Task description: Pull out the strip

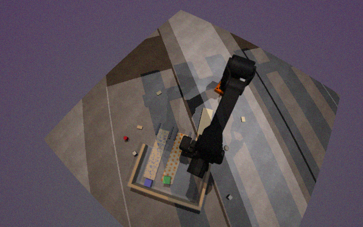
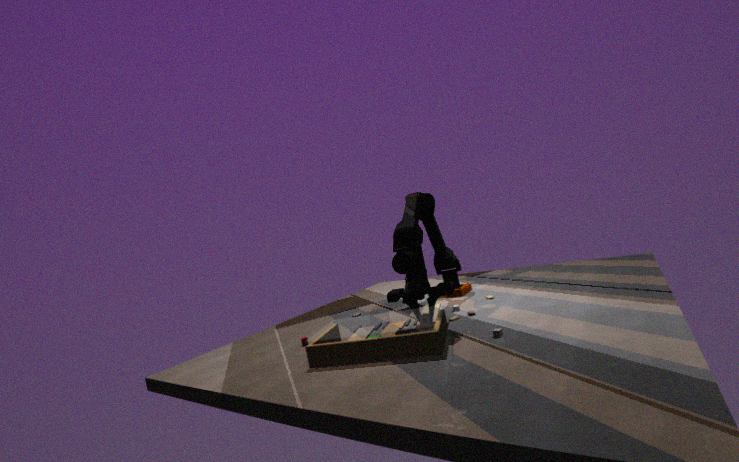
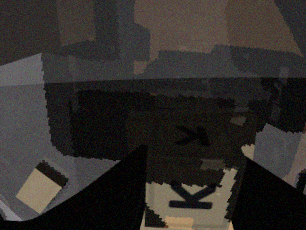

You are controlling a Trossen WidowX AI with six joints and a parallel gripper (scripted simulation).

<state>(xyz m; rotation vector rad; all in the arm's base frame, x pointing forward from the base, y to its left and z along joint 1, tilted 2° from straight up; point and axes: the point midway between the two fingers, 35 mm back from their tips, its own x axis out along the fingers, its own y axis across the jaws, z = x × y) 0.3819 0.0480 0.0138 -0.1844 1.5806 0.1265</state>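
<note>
Right now the tan strip is 10 cm behind my gripper tip, 4 cm to the right of it and 1 cm below it. The rest, counted from my gripper tip: brown peg: 11 cm to the left, 9 cm behind, 1 cm below; then labelled cube: 1 cm above; then red piece: 34 cm to the right, 15 cm ahead.
</note>
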